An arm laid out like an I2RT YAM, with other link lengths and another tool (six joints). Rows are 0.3 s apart.
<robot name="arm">
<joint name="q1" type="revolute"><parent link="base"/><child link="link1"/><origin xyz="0.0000 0.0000 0.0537" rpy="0.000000 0.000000 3.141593"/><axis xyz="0 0 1"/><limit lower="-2.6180" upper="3.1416"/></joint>
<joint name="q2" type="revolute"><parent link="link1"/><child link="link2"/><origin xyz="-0.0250 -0.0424 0.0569" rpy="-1.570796 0.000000 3.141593"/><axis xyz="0 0 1"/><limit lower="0.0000" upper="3.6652"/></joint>
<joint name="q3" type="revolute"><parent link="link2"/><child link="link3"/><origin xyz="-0.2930 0.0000 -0.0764" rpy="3.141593 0.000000 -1.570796"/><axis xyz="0 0 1"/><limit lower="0.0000" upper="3.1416"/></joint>
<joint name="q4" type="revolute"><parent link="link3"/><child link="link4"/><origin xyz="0.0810 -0.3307 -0.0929"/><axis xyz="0 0 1"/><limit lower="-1.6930" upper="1.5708"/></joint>
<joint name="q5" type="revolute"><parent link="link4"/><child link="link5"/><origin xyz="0.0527 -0.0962 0.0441" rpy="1.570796 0.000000 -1.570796"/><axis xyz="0 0 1"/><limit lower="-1.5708" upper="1.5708"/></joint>
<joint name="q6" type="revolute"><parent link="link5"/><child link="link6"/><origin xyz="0.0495 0.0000 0.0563" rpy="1.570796 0.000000 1.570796"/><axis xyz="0 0 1"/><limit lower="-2.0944" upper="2.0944"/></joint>
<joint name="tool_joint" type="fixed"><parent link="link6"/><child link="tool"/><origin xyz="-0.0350 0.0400 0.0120" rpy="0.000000 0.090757 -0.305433"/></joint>
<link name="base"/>
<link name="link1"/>
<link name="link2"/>
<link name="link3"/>
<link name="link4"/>
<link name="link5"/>
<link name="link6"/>
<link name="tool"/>
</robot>
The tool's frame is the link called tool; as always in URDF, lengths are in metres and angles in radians.
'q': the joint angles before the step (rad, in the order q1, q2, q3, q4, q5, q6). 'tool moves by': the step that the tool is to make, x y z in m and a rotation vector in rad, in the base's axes. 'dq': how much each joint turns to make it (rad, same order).
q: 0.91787 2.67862 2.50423 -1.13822 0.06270 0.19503
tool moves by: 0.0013 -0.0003 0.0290 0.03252 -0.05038 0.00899
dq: 0.00053 -0.05122 -0.00437 0.01057 0.01705 -0.01389
